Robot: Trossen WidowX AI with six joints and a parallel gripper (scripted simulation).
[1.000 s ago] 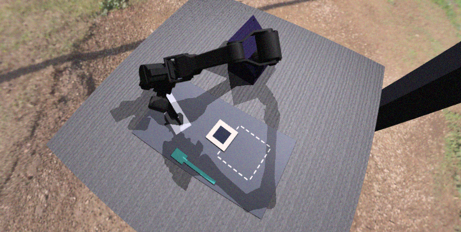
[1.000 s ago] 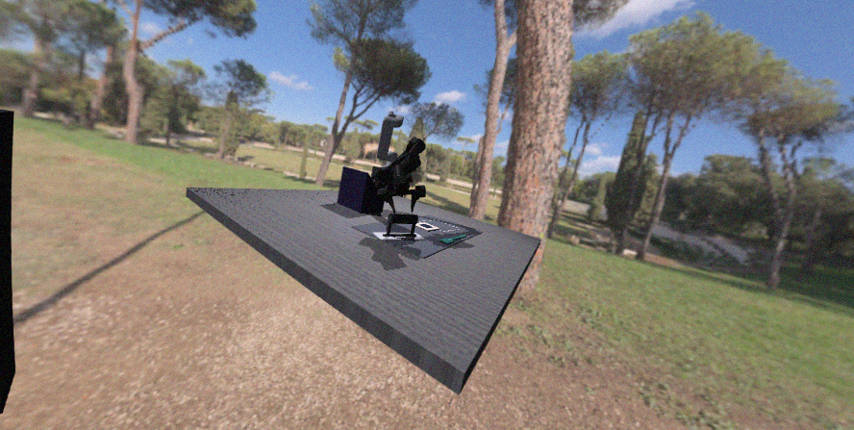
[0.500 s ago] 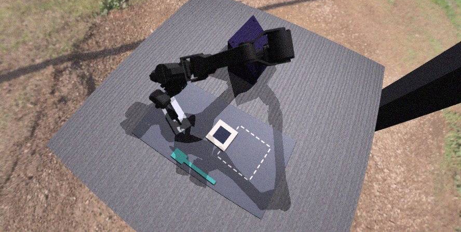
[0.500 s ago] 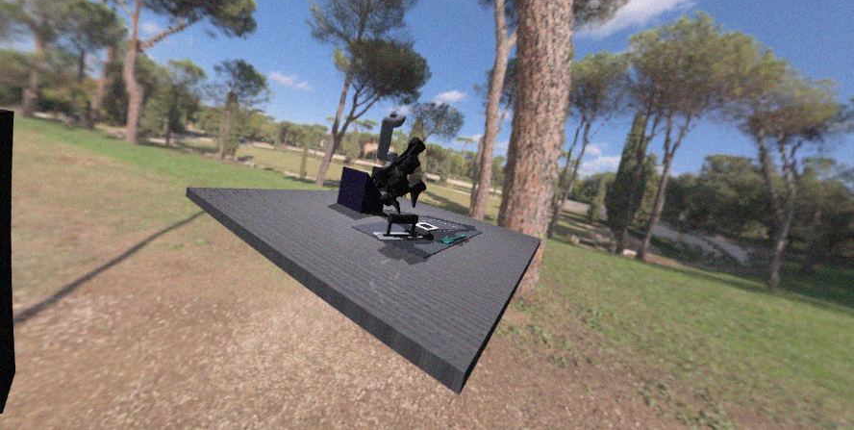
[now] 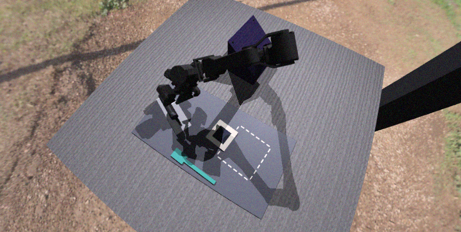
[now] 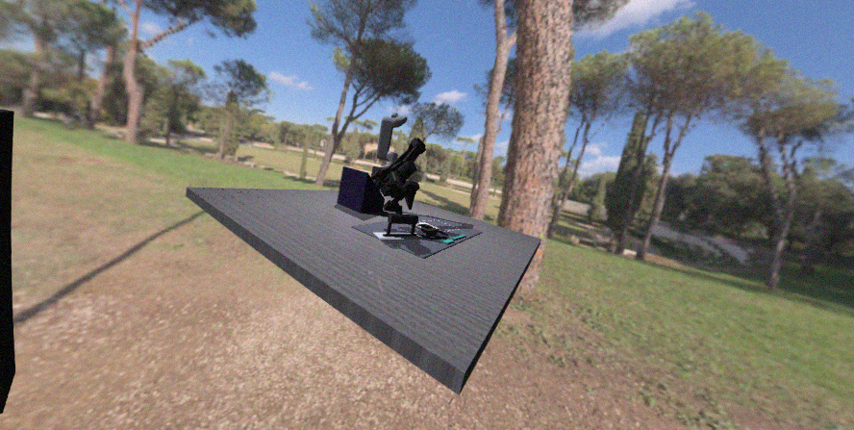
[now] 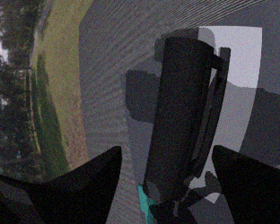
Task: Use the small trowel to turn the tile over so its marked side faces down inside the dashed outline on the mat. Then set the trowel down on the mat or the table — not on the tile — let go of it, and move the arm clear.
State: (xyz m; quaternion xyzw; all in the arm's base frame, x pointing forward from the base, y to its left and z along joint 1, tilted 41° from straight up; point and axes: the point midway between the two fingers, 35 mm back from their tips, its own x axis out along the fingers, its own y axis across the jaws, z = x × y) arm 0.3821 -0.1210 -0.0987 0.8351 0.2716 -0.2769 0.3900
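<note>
Now: gripper tip 20 cm to the right of the dark mat, 11 cm above it and 1 cm past it. The rest, counted from my gripper tip: tile: 23 cm to the left, 9 cm below, 4 cm behind; then teal trowel: 19 cm to the left, 13 cm ahead, 9 cm below.
</note>
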